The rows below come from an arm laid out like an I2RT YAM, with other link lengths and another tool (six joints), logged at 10 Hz.
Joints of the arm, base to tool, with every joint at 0 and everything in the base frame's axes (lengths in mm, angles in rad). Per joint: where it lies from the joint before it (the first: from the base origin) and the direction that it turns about. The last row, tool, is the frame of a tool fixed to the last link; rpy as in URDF.
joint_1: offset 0 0 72.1 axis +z
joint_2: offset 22.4 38 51 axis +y
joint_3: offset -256.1 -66.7 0 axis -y
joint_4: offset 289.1 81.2 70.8 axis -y
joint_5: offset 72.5 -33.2 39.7 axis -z
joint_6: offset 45.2 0 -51.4 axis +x
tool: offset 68 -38 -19 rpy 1.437 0.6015 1.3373
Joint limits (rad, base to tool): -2.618..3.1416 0..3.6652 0..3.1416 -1.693..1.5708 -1.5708..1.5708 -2.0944..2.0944
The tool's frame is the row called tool.
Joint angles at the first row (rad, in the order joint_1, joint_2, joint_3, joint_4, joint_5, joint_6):
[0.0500, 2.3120, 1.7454, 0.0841, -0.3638, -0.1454]
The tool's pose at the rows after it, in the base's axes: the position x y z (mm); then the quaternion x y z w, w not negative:
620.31 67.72 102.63 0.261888 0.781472 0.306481 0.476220
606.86 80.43 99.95 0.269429 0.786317 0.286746 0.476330
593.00 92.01 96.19 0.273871 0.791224 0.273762 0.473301
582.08 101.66 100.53 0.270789 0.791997 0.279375 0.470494
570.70 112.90 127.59 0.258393 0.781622 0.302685 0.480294
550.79 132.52 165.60 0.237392 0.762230 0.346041 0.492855
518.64 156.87 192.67 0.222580 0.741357 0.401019 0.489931
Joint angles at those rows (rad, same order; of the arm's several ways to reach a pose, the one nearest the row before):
[0.0878, 2.2715, 1.6838, 0.0828, -0.2908, -0.1486]
[0.1234, 2.2377, 1.6317, 0.0817, -0.2232, -0.1382]
[0.1545, 2.2057, 1.5785, 0.0839, -0.1762, -0.1271]
[0.1737, 2.1650, 1.5314, 0.0927, -0.1738, -0.1173]
[0.1920, 2.0802, 1.4771, 0.1127, -0.1928, -0.1082]
[0.2241, 1.9558, 1.3926, 0.1603, -0.2310, -0.0854]
[0.2691, 1.8180, 1.2678, 0.2339, -0.2780, -0.0268]

